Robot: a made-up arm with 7 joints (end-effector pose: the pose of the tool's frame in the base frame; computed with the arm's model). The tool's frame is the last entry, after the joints. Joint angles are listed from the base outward.
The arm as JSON. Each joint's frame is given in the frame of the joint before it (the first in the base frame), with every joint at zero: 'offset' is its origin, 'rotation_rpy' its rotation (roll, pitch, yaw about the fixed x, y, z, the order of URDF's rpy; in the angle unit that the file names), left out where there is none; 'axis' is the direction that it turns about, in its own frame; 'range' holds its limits. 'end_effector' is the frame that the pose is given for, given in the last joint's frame.
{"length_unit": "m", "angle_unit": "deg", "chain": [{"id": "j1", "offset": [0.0, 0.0, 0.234], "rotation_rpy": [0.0, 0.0, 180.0], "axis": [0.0, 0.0, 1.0], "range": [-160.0, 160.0]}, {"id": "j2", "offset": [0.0, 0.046, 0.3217], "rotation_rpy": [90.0, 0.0, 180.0], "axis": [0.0, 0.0, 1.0], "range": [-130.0, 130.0]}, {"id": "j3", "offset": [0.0, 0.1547, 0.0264], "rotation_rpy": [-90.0, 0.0, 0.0], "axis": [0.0, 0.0, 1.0], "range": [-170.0, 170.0]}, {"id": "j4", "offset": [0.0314, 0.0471, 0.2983], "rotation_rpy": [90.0, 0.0, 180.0], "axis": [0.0, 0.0, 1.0], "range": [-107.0, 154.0]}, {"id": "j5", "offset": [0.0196, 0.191, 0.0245], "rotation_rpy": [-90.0, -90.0, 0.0], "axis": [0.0, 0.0, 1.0], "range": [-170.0, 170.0]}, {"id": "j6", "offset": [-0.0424, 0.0, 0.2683], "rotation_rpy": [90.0, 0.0, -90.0], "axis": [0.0, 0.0, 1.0], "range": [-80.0, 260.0]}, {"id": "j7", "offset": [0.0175, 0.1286, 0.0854], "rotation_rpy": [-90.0, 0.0, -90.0], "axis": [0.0, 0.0, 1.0], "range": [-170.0, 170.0]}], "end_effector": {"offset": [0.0, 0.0, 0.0], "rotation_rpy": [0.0, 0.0, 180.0]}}
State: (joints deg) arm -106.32 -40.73 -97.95 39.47 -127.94 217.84 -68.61
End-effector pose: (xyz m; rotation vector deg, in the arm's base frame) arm -0.3724 -0.5137 1.1269 -130.61 -116.89 0.21
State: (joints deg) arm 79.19 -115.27 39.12 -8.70 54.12 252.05 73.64
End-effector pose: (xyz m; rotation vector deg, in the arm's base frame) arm 0.0717 0.7756 0.1496 44.79 70.94 -93.71
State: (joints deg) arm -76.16 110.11 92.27 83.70 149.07 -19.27 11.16
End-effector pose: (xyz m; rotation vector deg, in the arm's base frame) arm 0.4084 0.5207 0.1558 -141.44 -16.46 42.00
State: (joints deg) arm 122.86 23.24 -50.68 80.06 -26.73 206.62 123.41
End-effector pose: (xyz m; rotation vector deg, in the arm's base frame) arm 0.3538 0.1650 1.1314 40.81 -30.66 9.34
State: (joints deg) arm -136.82 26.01 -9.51 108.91 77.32 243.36 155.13
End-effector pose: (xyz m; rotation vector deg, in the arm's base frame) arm -0.1692 -0.1793 0.9053 14.88 110.99 99.87
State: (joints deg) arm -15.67 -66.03 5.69 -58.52 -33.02 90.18 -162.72
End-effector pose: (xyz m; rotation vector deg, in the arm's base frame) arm 0.2591 -0.1614 1.2101 4.99 7.43 -28.70
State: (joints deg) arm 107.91 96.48 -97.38 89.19 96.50 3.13 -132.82
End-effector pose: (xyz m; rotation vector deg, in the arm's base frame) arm 0.7762 -0.1218 0.5313 -8.21 18.05 -114.43
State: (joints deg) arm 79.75 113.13 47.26 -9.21 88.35 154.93 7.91
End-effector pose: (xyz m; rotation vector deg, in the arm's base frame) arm -0.1224 -0.7626 0.2869 73.46 -14.15 84.71
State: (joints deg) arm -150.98 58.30 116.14 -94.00 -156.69 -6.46 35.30
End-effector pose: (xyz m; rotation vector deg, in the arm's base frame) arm -0.1151 0.6677 0.7899 -63.09 -114.82 100.25
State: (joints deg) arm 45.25 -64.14 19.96 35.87 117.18 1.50 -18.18
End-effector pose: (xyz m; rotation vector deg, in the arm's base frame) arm 0.5185 0.8273 0.6044 -41.91 -20.40 39.23
